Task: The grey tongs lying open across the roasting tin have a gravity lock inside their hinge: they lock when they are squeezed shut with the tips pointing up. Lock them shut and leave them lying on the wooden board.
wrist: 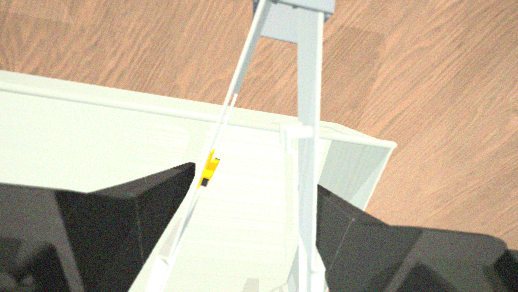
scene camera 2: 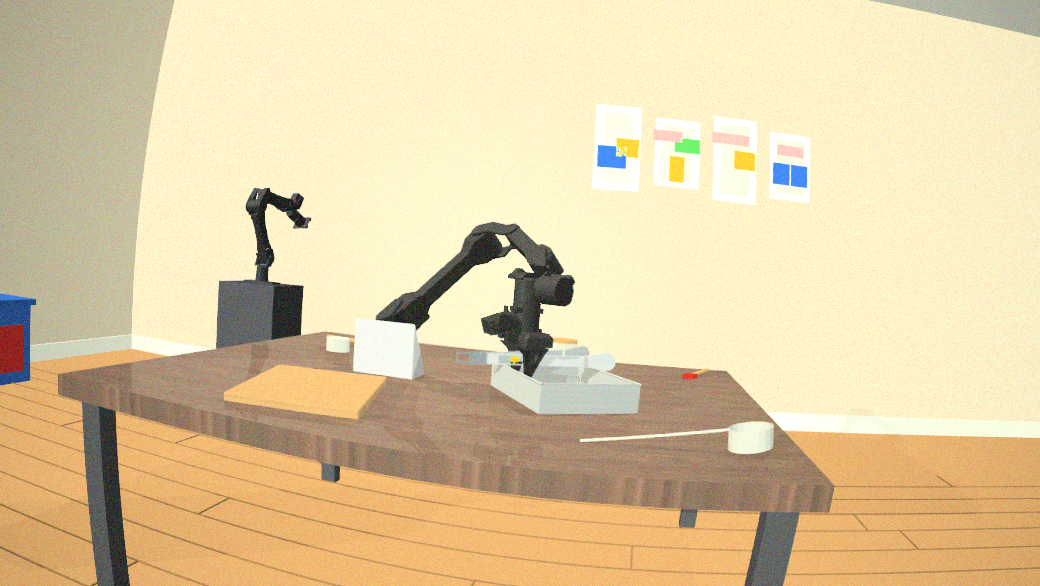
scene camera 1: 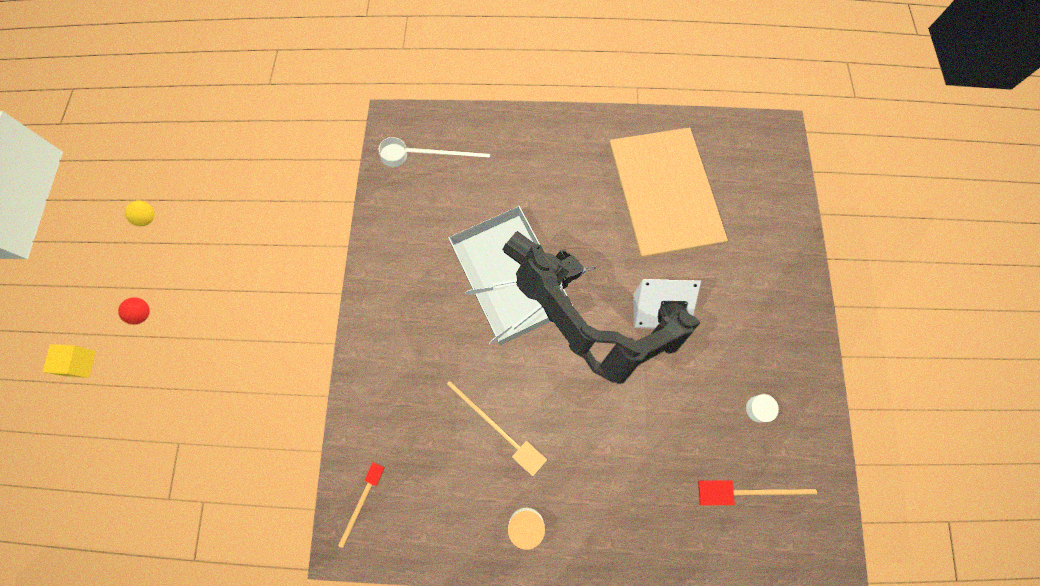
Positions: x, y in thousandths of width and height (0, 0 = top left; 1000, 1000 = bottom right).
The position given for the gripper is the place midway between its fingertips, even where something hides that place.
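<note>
Gripper (scene camera 2: 500, 644) (wrist: 480, 601), open, holding nothing. White cylinder (scene camera 1: 734, 697); out of frame in the wrist view. Measuring cup (scene camera 2: 725, 747) (scene camera 1: 377, 257); in the wrist view, out of frame. Roasting tin (scene camera 1: 461, 427) (wrist: 132, 464) (scene camera 2: 531, 665). Wooden board (scene camera 1: 646, 354).
</note>
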